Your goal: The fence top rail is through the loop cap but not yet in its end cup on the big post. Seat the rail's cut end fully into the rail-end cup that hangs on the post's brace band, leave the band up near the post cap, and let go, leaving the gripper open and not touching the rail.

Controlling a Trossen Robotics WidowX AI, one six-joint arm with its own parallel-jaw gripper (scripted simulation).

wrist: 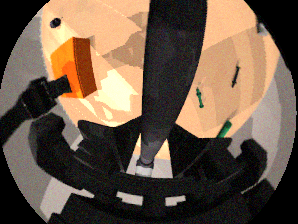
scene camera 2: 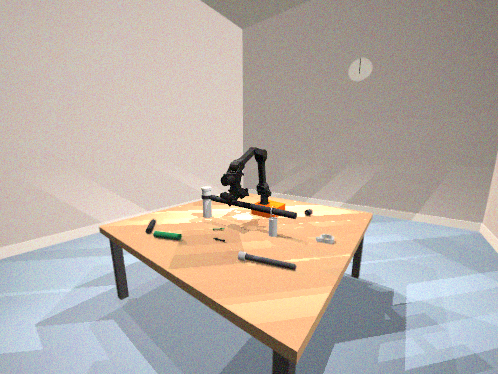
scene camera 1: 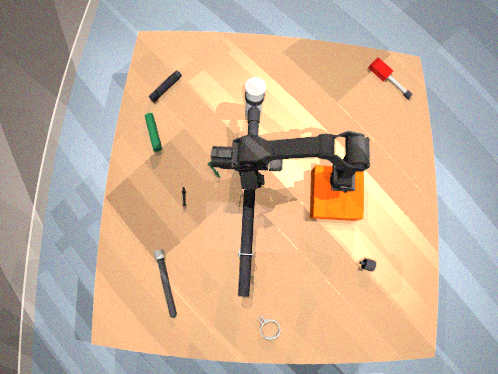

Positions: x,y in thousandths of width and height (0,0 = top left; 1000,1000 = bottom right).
Note:
In view: the gripper (wrist: 518,533) and a dark top rail (scene camera 1: 501,523).

